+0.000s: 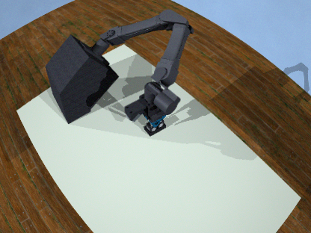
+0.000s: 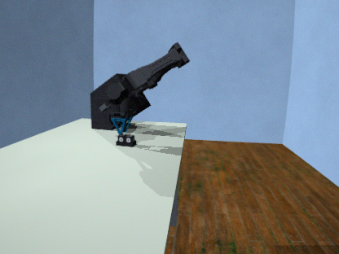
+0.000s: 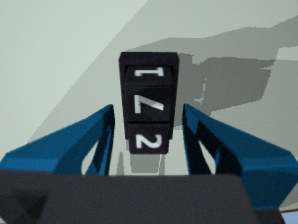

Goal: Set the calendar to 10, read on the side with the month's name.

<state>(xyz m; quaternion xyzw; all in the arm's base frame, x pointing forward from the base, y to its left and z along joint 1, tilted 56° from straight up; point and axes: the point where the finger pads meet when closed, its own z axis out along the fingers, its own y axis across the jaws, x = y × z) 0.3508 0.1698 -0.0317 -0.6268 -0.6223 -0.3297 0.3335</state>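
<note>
The black tray lies 2 cm to the left of my hand and 5 cm below it.
</note>
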